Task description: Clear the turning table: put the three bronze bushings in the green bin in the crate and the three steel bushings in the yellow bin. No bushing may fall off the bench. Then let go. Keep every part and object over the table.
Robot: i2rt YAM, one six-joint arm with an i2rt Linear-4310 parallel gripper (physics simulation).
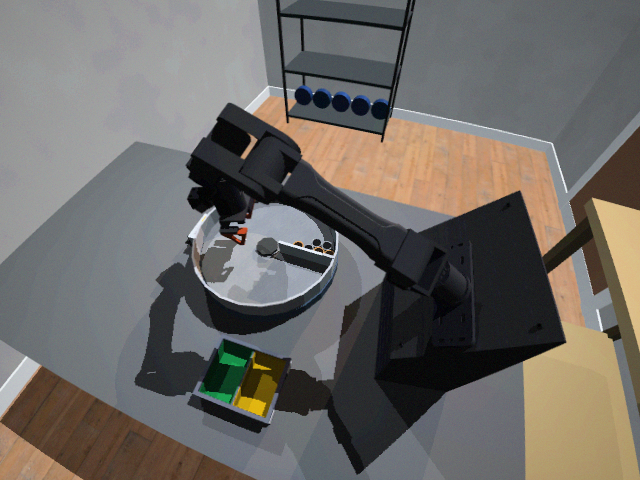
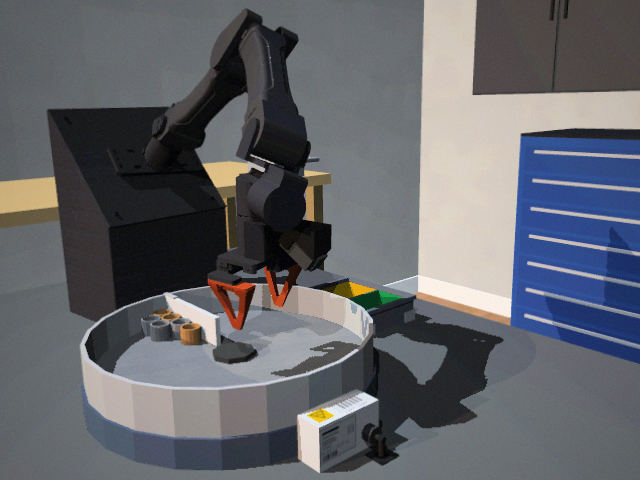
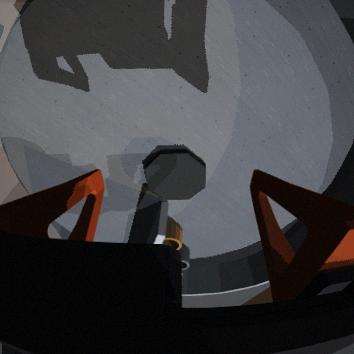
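Where they show: gripper, fingertip midpoint: (image 1: pixel 245 231) (image 2: pixel 258 317) (image 3: pixel 176 177); arm's base, origin of the base link: (image 1: pixel 454 291) (image 2: pixel 156 161).
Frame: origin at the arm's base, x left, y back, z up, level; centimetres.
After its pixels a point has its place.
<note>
The turning table (image 1: pixel 258 308) @(x 6.3, y -39.2, z -21.7 cm) (image 2: pixel 191 413) @(x -29.2, y -60.0, z -23.5 cm) (image 3: pixel 280 125) @(x -21.2, y -54.2, z -25.3 cm) has a raised wall, a dark hub (image 1: pixel 267 246) @(x -13.4, y -45.8, z -24.4 cm) (image 2: pixel 234 352) @(x -14.1, y -46.7, z -24.5 cm) (image 3: pixel 176 172) @(x -13.6, y -46.7, z -24.5 cm) and a white divider (image 1: pixel 305 250) @(x -13.1, y -33.5, z -20.6 cm) (image 2: pixel 193 315) @(x -13.8, y -35.1, z -21.7 cm). Three bronze bushings, one of them nearest the hub (image 1: pixel 298 243) @(x -16.6, y -37.0, z -23.3 cm) (image 2: pixel 190 334) @(x -16.3, y -38.0, z -23.4 cm) (image 3: pixel 174 235) @(x -15.8, y -38.3, z -23.1 cm), and three steel bushings, one at the front of the cluster (image 2: pixel 160 330) @(x -18.9, y -33.3, z -23.3 cm), stand close together beside the divider. My gripper (image 1: pixel 246 229) @(x -12.6, y -51.2, z -18.1 cm) (image 2: pixel 258 315) @(x -12.6, y -51.2, z -18.1 cm) (image 3: pixel 176 177) @(x -12.6, y -51.2, z -18.1 cm) is open and empty above the turning table, apart from the bushings. The green bin (image 1: pixel 222 379) @(x 23.7, y -42.7, z -29.9 cm) (image 2: pixel 374 298) @(x 26.8, y -37.3, z -27.8 cm) and yellow bin (image 1: pixel 261 387) @(x 22.2, y -32.8, z -30.0 cm) (image 2: pixel 354 289) @(x 27.9, y -30.5, z -27.7 cm) sit side by side in the crate.
The crate (image 2: pixel 392 310) @(x 22.4, y -46.0, z -27.2 cm) stands on the bench beside the turning table. A white box (image 2: pixel 338 431) @(x -16.1, y -71.2, z -26.4 cm) and a small black bracket (image 2: pixel 381 444) @(x -11.5, y -74.0, z -28.8 cm) stand close outside the table's wall. The arm's black pedestal (image 1: pixel 516 284) @(x 0.6, y 6.8, z 7.7 cm) (image 2: pixel 82 232) @(x -17.1, y -0.8, z -12.5 cm) stands at the other side.
</note>
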